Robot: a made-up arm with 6 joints.
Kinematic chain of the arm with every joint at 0, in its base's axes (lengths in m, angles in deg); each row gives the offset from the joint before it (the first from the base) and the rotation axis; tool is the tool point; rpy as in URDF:
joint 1: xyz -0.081 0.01 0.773 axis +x
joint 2: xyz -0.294 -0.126 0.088 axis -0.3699 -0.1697 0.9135
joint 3: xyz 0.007 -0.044 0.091 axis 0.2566 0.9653 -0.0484
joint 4: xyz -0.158 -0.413 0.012 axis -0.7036 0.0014 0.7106
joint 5: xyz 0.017 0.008 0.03 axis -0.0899 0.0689 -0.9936
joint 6: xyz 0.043 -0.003 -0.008 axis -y
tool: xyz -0.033 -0.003 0.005 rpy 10.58 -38.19 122
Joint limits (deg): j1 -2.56..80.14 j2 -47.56..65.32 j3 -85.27..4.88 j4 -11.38..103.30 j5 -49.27..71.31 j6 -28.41..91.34
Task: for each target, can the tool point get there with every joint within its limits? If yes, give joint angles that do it. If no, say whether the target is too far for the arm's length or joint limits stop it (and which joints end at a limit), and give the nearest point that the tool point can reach.
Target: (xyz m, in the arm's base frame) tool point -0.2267 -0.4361 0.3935
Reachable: yes | joints 71.05 43.91 -53.58 44.14 -2.15 -4.67
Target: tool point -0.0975 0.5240 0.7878
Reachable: no: joint limits stop it (at a limit: joint 1, joint 2, joint 3, joint 6) | nearest point -0.0749 -0.3197 1.1213 | short by 0.907 m
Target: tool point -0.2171 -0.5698 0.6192
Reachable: yes | joints 43.92 41.62 -52.26 71.41 61.58 42.30
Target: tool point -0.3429 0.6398 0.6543
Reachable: no: joint limits stop it (at a limit: joint 1, joint 2, joint 4, joint 5, joint 6) | nearest point -0.7388 -0.0893 0.4077 | short by 0.866 m
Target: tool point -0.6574 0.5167 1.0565
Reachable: no: joint limits stop it (at a limit: joint 1, joint 2, joint 3, joint 4, joint 5, joint 6) | nearest point -0.7844 -0.3046 0.9177 | short by 0.843 m
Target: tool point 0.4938 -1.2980 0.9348
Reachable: no: too far | nearest point -0.0743 -0.5598 0.8435 | short by 0.936 m
